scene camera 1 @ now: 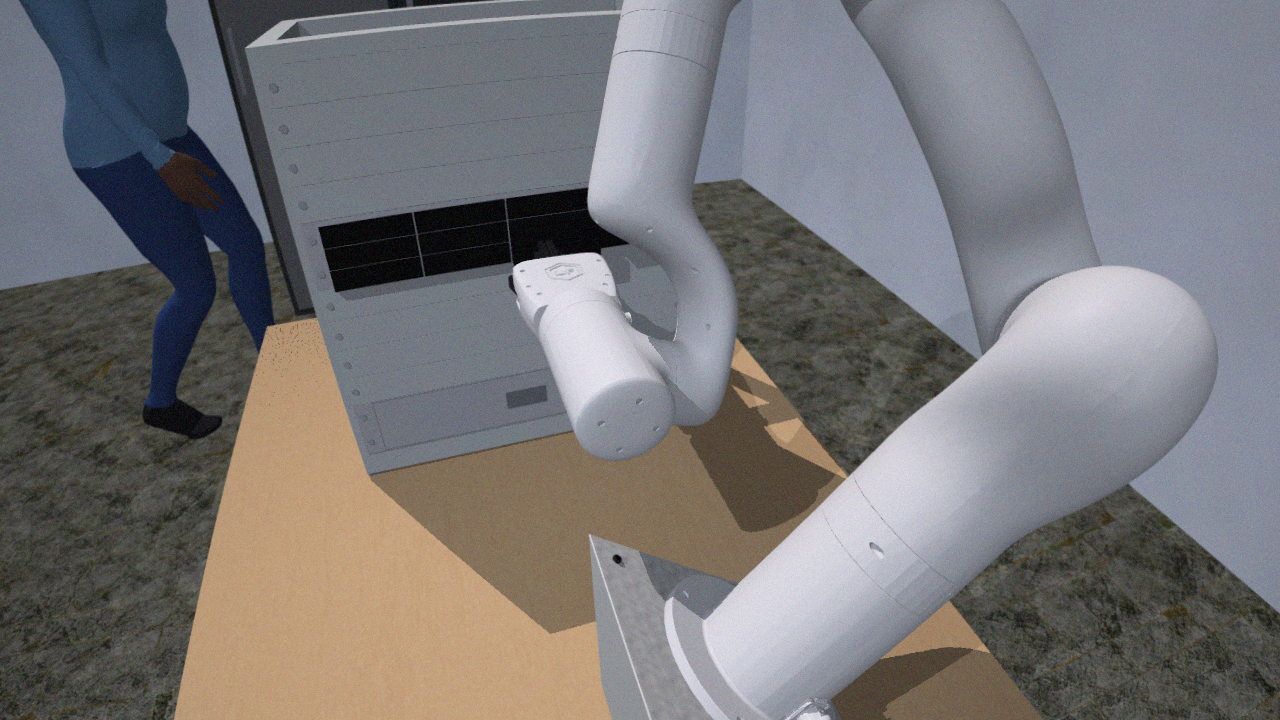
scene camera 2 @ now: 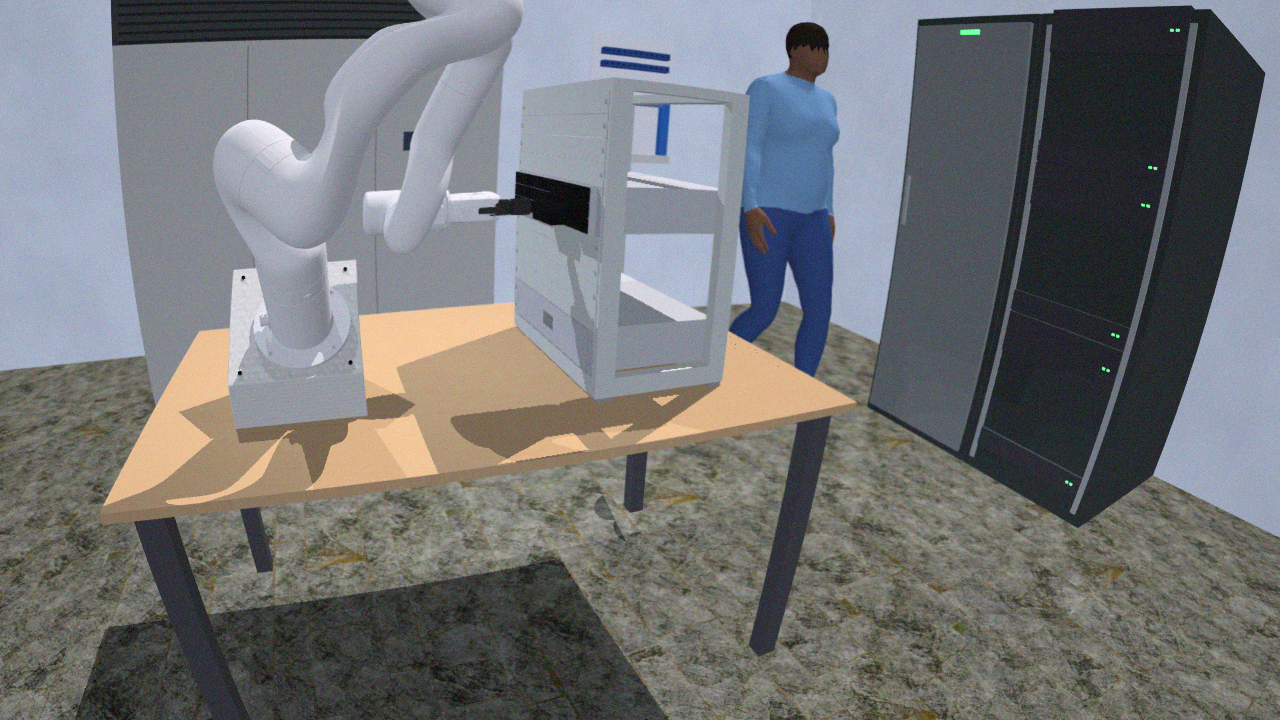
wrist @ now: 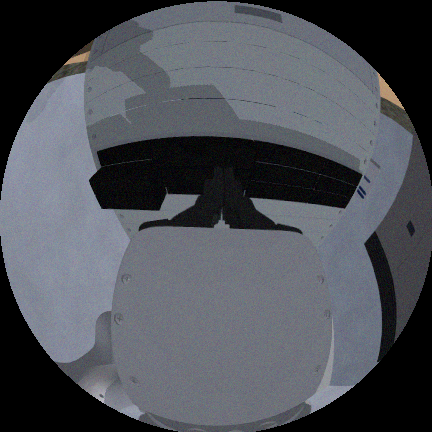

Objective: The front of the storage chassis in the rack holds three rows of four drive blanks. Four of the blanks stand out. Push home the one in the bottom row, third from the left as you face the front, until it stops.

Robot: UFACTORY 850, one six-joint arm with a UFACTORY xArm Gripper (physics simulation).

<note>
I see my gripper [scene camera 1: 545,251] and a grey rack [scene camera 1: 419,164].
The grey rack is seen too in scene camera 2 [scene camera 2: 571,298] and in the wrist view [wrist: 151,161].
</note>
